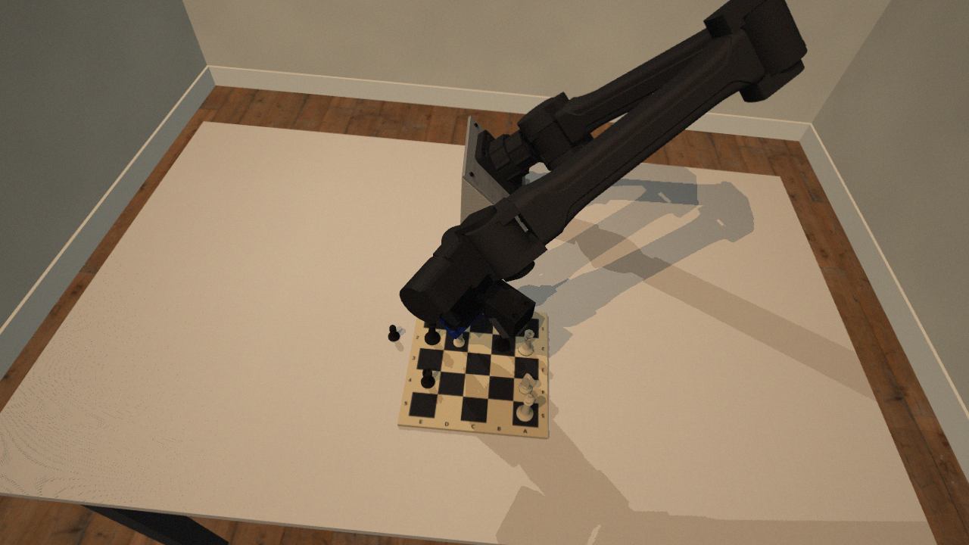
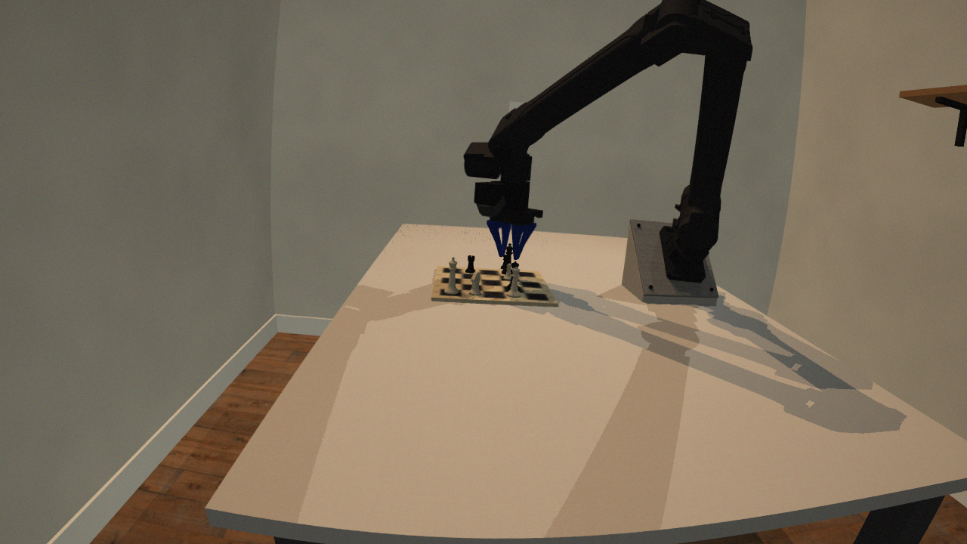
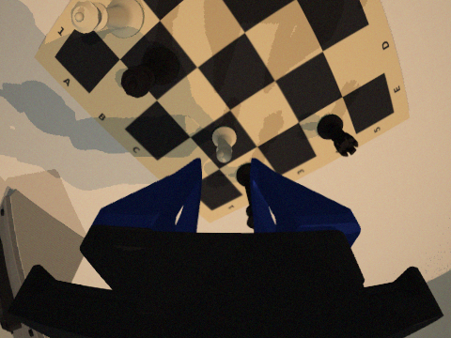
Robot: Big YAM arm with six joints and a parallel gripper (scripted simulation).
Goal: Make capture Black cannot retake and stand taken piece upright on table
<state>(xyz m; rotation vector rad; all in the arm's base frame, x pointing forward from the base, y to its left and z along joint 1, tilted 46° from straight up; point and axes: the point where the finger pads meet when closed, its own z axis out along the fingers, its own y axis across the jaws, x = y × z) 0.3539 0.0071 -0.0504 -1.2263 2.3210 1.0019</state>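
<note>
The white pawn lies 40 mm below my hand. From my hand the other things lie so: black pawn: 110 mm to the right, 40 mm below; then chessboard: 30 mm ahead, 30 mm to the left, 50 mm below; then black king: 40 mm to the right, 20 mm below.
</note>
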